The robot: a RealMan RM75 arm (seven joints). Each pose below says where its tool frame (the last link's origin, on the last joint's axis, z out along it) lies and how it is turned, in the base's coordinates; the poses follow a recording.
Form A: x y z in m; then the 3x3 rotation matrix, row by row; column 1 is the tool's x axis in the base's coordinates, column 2 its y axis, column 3 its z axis. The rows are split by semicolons.
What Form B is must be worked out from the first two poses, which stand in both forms.
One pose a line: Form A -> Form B
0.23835, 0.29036, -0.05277; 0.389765, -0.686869, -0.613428; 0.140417, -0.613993, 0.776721; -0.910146, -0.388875, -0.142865 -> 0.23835, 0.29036, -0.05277, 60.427, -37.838, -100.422
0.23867, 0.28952, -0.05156; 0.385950, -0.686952, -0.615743; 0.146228, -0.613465, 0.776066; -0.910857, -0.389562, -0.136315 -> 0.23867, 0.28952, -0.05156, 60.671, -38.006, -99.962
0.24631, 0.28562, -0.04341; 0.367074, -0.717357, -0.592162; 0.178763, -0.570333, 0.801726; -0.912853, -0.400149, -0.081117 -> 0.24631, 0.28562, -0.04341, 62.901, -36.311, -95.777
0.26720, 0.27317, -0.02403; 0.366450, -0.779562, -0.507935; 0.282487, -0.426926, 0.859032; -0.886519, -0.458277, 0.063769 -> 0.26720, 0.27317, -0.02403, 64.823, -30.526, -85.755
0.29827, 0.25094, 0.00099; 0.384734, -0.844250, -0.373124; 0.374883, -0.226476, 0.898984; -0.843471, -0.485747, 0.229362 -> 0.29827, 0.25094, 0.00099, 65.501, -21.908, -75.687
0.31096, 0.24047, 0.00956; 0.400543, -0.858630, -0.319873; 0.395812, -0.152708, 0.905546; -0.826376, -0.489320, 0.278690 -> 0.31096, 0.24047, 0.00956, 64.991, -18.655, -72.894
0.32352, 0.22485, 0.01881; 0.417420, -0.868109, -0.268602; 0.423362, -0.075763, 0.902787; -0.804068, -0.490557, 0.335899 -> 0.32352, 0.22485, 0.01881, 64.320, -15.581, -69.591
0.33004, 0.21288, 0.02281; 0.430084, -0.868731, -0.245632; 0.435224, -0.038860, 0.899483; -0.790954, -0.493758, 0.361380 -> 0.33004, 0.21288, 0.02281, 63.661, -14.219, -68.112
